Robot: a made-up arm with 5 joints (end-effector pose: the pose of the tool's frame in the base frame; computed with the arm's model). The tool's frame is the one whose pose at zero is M.
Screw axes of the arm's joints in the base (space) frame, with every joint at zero. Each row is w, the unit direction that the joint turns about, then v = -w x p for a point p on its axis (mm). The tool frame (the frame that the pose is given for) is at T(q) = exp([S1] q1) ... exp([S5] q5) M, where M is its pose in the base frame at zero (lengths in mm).
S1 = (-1, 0, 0, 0, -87.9, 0)
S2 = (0, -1, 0, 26.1, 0, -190.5)
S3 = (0, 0, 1, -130.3, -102.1, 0)
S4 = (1, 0, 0, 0, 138.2, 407.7)
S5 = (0, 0, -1, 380, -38.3, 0)
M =
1 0 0 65.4
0 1 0 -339
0 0 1 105.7
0 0 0 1
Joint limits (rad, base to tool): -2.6..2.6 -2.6..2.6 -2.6..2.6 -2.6..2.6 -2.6..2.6
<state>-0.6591 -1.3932 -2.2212 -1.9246 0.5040</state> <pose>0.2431 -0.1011 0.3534 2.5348 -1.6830 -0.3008</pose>
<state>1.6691 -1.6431 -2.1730 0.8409 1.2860</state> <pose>0.2568 0.2132 -0.0287 0.7947 2.1580 1.1429</pose>
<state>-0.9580 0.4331 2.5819 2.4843 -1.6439</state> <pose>0.3378 -0.1576 0.2887 -1.6237 -0.4885 -1.5314</pose>
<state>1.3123 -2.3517 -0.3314 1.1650 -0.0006</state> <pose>0.4430 -0.1200 0.3941 -0.4616 0.6085 -2.2635</pose>
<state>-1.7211 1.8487 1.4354 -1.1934 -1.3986</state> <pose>0.1770 -0.0347 -0.2476 -1.2772 -0.2220 -0.1134</pose>
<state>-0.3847 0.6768 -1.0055 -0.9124 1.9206</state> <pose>-0.2683 -0.1039 -0.1992 -0.2145 -0.0785 -3.0518</pose>
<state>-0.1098 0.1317 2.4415 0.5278 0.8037</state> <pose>0.2995 0.0531 0.1219 -0.0511 0.3993 1.6035</pose>
